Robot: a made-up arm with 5 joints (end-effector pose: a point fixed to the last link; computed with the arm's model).
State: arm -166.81 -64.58 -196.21 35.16 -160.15
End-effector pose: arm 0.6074 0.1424 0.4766 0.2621 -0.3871 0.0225 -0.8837
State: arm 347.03 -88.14 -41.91 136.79 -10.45
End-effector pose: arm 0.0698 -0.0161 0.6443 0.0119 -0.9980 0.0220 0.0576
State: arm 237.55 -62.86 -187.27 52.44 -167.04
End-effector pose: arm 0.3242 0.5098 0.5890 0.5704 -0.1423 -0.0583 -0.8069
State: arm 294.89 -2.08 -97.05 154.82 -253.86
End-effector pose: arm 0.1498 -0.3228 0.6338 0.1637 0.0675 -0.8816 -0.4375
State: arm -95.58 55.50 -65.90 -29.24 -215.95
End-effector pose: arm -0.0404 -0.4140 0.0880 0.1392 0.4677 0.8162 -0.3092
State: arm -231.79 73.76 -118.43 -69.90 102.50
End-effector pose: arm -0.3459 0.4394 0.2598 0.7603 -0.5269 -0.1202 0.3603
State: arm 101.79 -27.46 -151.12 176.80 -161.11
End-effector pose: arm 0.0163 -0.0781 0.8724 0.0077 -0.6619 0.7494 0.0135
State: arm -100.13 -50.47 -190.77 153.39 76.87
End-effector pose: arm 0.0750 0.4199 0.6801 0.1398 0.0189 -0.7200 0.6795
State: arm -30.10 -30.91 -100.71 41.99 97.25
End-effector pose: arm 0.1857 -0.1076 0.9190 0.3898 -0.3146 0.6358 -0.5872
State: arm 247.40 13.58 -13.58 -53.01 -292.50
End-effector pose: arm -0.0960 -0.2306 0.1901 0.1711 -0.0008 -0.8949 0.4122
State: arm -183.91 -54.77 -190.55 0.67 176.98
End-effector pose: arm 0.5905 -0.0404 0.5770 0.0511 0.5347 -0.0042 0.8435
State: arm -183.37 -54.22 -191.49 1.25 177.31
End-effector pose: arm 0.5900 -0.0347 0.5761 0.0447 0.5333 -0.0032 0.8447
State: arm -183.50 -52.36 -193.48 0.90 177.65
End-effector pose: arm 0.5851 -0.0358 0.5791 0.0430 0.5368 -0.0054 0.8426
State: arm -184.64 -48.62 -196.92 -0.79 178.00
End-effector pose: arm 0.5732 -0.0465 0.5876 0.0485 0.5469 -0.0126 0.8357
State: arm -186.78 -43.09 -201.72 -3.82 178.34
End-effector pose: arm 0.5531 -0.0658 0.6005 0.0608 0.5632 -0.0252 0.8237
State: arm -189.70 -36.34 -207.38 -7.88 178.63
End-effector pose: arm 0.5254 -0.0898 0.6151 0.0782 0.5834 -0.0425 0.8073
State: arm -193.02 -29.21 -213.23 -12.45 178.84
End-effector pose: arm 0.4926 -0.1139 0.6284 0.0980 0.6047 -0.0628 0.7879
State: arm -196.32 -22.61 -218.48 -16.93 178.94
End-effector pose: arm 0.4593 -0.1345 0.6390 0.1174 0.6239 -0.0836 0.7681
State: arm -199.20 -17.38 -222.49 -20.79 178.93
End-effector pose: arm 0.4308 -0.1500 0.6463 0.1341 0.6391 -0.1020 0.7504
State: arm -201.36 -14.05 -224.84 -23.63 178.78
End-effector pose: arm 0.4107 -0.1606 0.6512 0.1472 0.6493 -0.1153 0.7372
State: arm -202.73 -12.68 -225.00 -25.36 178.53
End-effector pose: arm 0.3995 -0.1674 0.6583 0.1569 0.6515 -0.1223 0.7321
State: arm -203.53 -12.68 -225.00 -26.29 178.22
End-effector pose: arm 0.3965 -0.1726 0.6572 0.1628 0.6569 -0.1262 0.7253
